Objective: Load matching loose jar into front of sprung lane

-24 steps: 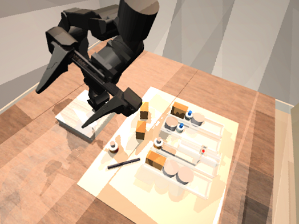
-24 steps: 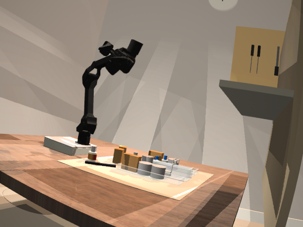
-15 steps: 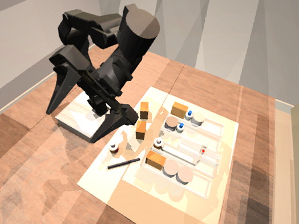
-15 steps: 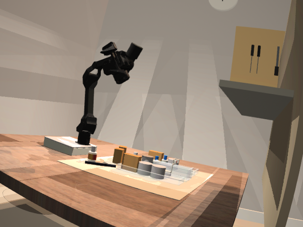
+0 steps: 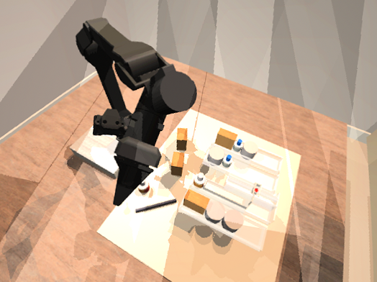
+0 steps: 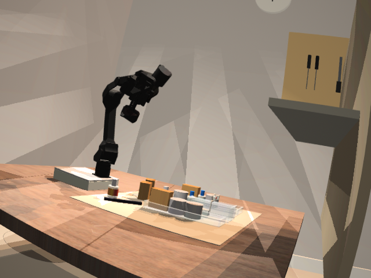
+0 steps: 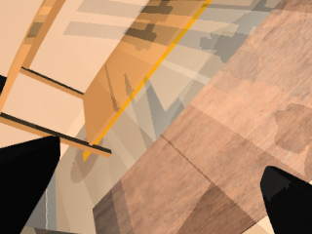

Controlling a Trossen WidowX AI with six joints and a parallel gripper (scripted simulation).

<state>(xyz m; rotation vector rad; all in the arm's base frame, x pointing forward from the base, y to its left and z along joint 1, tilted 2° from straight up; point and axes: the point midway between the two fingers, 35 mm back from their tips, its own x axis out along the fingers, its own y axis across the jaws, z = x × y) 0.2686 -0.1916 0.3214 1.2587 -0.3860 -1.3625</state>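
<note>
The black rod is 33 cm below my gripper tip, 10 cm to the left of it and 3 cm behind it. The rest, counted from my gripper tip: shelf: 54 cm ahead, 35 cm to the left, 3 cm above; cream mat: 34 cm below, 28 cm to the left, 10 cm ahead; red mark: 32 cm to the left, 27 cm below, 22 cm ahead.
</note>
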